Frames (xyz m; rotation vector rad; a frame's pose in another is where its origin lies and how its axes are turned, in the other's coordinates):
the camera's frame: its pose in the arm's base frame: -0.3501 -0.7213 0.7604 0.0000 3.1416 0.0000
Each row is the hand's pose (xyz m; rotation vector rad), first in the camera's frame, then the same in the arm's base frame.
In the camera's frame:
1: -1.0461 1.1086 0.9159 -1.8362 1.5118 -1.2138
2: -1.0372 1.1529 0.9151 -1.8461 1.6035 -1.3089
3: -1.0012 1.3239 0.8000 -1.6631 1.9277 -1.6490
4: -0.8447 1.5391 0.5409 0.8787 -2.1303 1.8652
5: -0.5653 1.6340 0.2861 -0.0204 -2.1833 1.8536
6: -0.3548 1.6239 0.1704 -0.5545 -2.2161 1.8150
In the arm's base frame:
1: 0.6960 0.3873 -0.1555 1.0460 -0.5525 -1.5823
2: 0.6871 0.4316 -0.1547 1.0897 -0.4298 -1.5370
3: 0.6511 0.6026 -0.0396 1.2408 -0.1237 -1.2515
4: 0.4946 0.8178 0.2195 1.3875 0.1956 -0.6537
5: 0.2152 0.9127 0.4743 1.3981 0.3017 0.0154
6: 0.0047 0.9026 0.5900 1.3485 0.2437 0.4120

